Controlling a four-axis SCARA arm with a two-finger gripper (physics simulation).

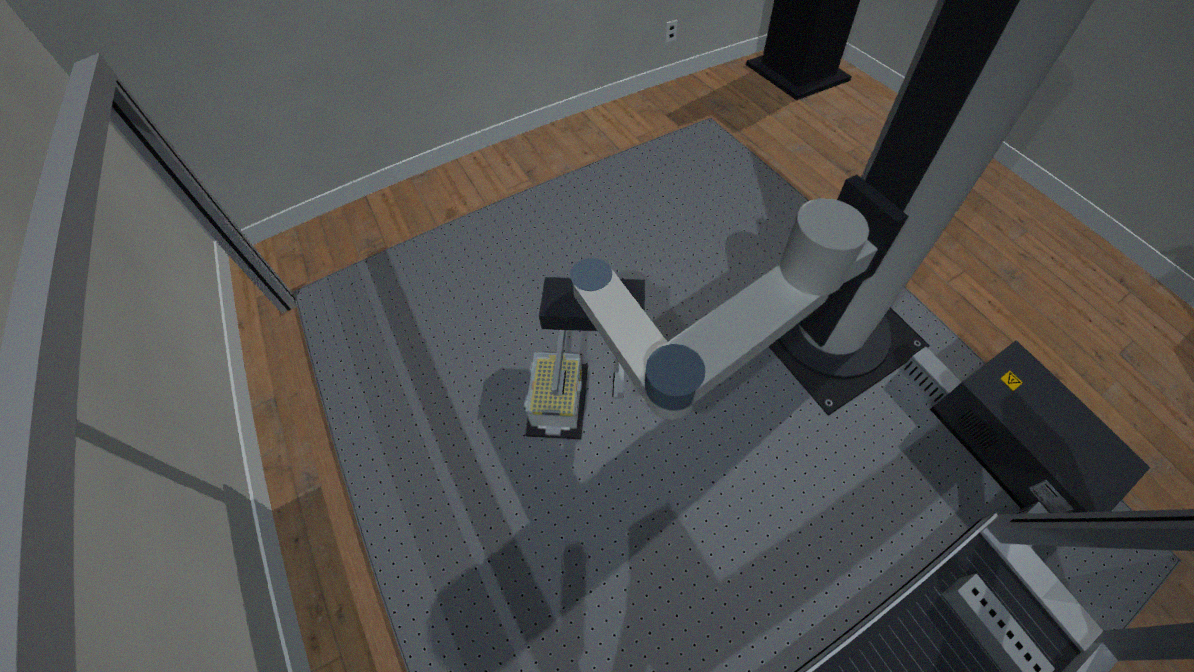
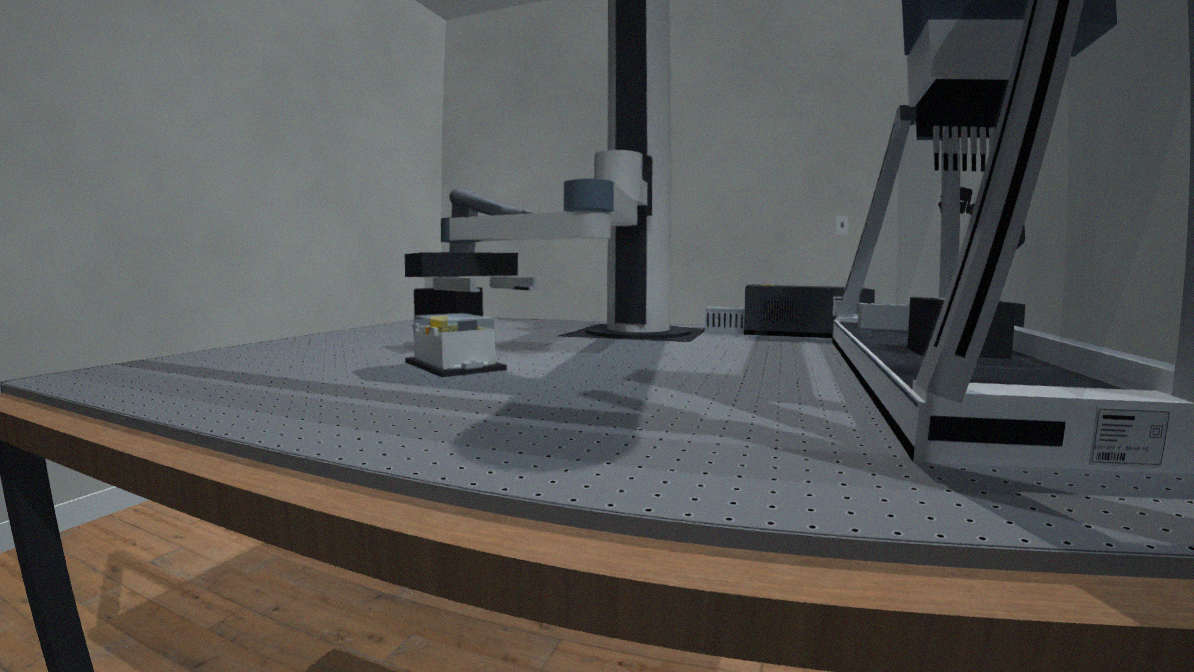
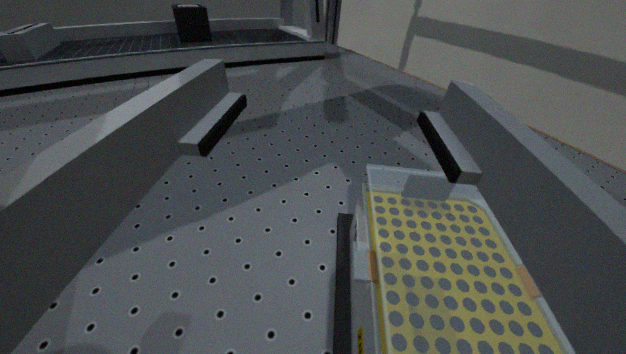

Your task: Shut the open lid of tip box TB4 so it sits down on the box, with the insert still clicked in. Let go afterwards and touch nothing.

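Places are measured from the arm's base along level axes (x ahead, y down, z left), in centimetres.
Pixels of known places: gripper, fingertip midpoint: (image 1: 587, 394) (image 2: 505, 284) (image 3: 333, 90); arm's base, origin of the base link: (image 1: 829, 329) (image 2: 638, 337).
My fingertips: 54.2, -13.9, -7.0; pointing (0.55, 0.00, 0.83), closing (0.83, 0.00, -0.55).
Observation:
For each thing: its top centre in the pictures, then the offset to it from my fingertips, as dx, dy, dz. "*": a spot on its surface instead. Level surfaces: height alone.
- tip box TB4, middle of its top: (image 3: 471, 254) (image 2: 452, 316) (image 1: 553, 381) +3.2, +4.9, -7.6
- black base plate, surface spot: (image 3: 343, 280) * +0.1, +11.8, -3.6
- yellow insert, middle of its top: (image 3: 468, 257) (image 2: 452, 318) (image 1: 553, 382) +3.2, +5.2, -7.6
- white-framed machine, surface spot: (image 2: 998, 429) * +30.8, +9.6, +58.6
- perforated table top, its level: dy +12.6
The tip box TB4 (image 1: 553, 419) (image 2: 455, 347) is white and stands upright on a black base plate (image 1: 568, 434) (image 2: 492, 368) (image 3: 343, 280). Its clear lid (image 2: 472, 318) (image 3: 390, 176) lies flat and low over the box. The yellow insert (image 1: 543, 385) (image 3: 406, 251) shows level under the lid, with an orange tab at each side. Whether it is clicked in cannot be told. My gripper (image 1: 588, 387) (image 2: 488, 285) (image 3: 333, 90) hangs above the box, its fingers apart with nothing between them. One finger passes over the box top, the other stands beside it. The box label is unreadable.
The arm's column (image 1: 927, 192) (image 2: 630, 125) stands behind the box. A dark controller box (image 1: 1086, 434) (image 2: 787, 310) is beyond it. A white-framed machine (image 2: 998, 429) with a dark deck and angled posts stands at the right of the perforated table top (image 1: 467, 584) (image 2: 710, 492).

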